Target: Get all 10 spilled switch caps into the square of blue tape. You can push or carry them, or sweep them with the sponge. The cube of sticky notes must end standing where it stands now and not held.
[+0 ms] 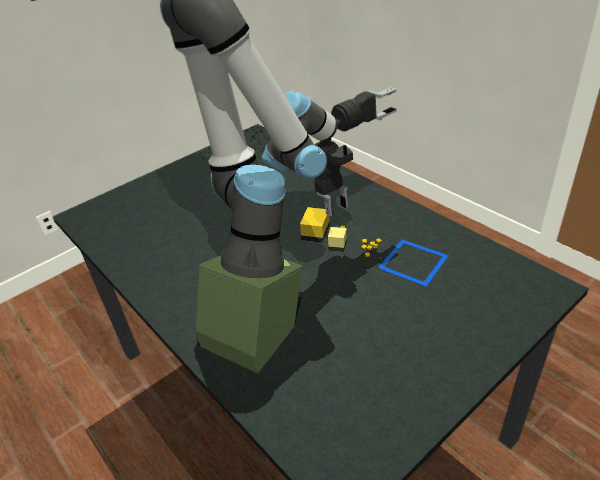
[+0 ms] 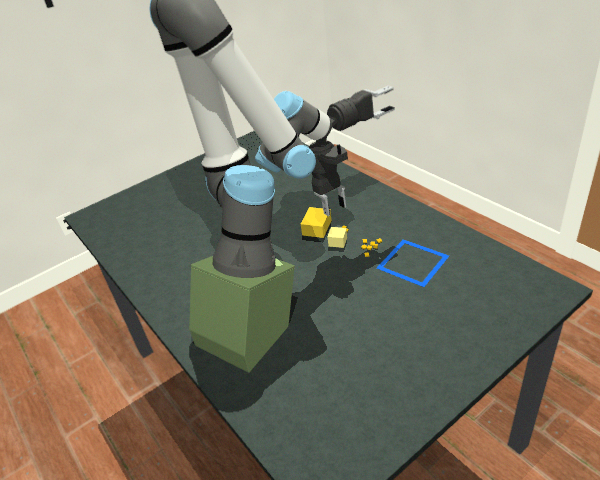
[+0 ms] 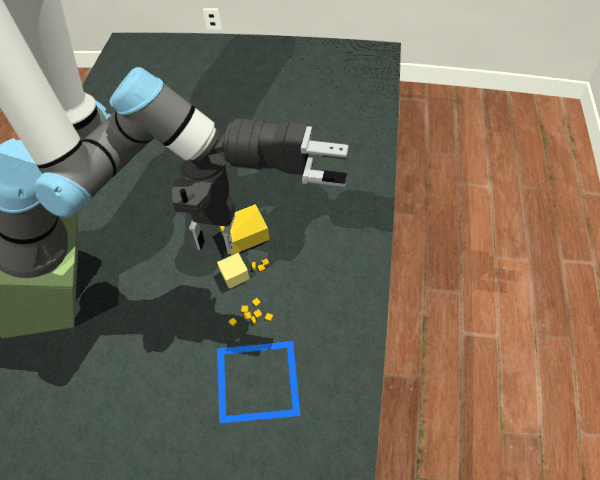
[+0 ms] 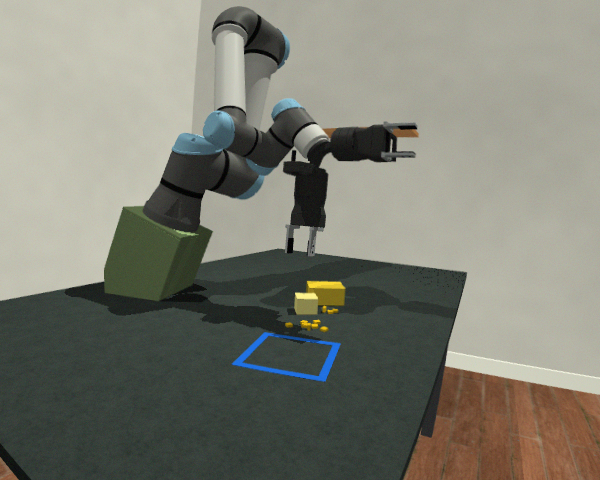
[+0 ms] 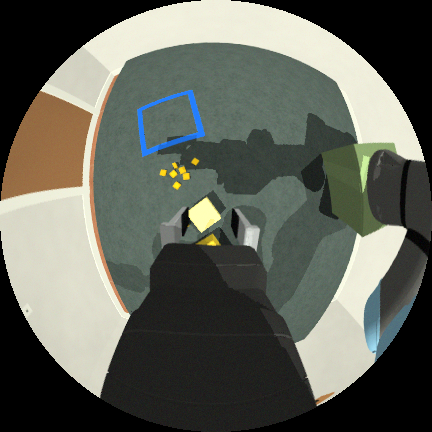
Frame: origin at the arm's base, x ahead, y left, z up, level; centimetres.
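Seen in the pictures: end effector, tool point: (image 1: 336, 205) (image 2: 334, 205) (image 3: 214, 241) (image 4: 300, 246) (image 5: 209, 220); arm's base, origin of the base link: (image 1: 252, 264) (image 2: 243, 264) (image 3: 28, 244) (image 4: 170, 219) (image 5: 385, 186).
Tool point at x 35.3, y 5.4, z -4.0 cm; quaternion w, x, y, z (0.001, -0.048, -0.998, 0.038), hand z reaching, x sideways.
Observation:
Offsets run from my tool point to a thing's top centre.
Several small orange-yellow caps @(dx +2.8, dy -9.3, dz -14.8 cm) (image 1: 367, 254) (image 2: 366, 254) @(dx +9.9, dy -7.7, dz -14.8 cm) (image 3: 268, 316) (image 4: 324, 328) @(dx +7.0, dy -4.5, dz -14.8 cm) (image 5: 176, 185) lie loosely between the pale yellow sticky-note cube @(dx +1.5, dy +1.6, dz -11.5 cm) (image 1: 336, 237) (image 2: 336, 237) (image 3: 232, 271) (image 4: 305, 303) (image 5: 204, 214) and the blue tape square (image 1: 436, 270) (image 2: 435, 271) (image 3: 259, 416) (image 4: 280, 371) (image 5: 141, 131), outside it. Three more caps @(dx +7.6, dy +5.0, dz -14.8 cm) (image 3: 265, 261) (image 4: 335, 310) lie beside the cube. The yellow sponge block @(dx +2.1, dy +11.8, dz -10.8 cm) (image 1: 314, 222) (image 2: 315, 221) (image 3: 250, 227) (image 4: 326, 293) lies behind the cube. My gripper (image 1: 336, 207) (image 2: 334, 207) (image 3: 215, 247) (image 4: 300, 251) (image 5: 210, 221) points down, open and empty, high above the table.
The bracket's other gripper (image 1: 392, 101) (image 2: 390, 98) (image 3: 345, 164) points sideways, open and empty. The arm stands on a green base (image 1: 277, 315) (image 2: 270, 310) (image 3: 35, 310) (image 4: 145, 260). A wooden shelf (image 4: 407, 133) shows on the wall behind the bracket.

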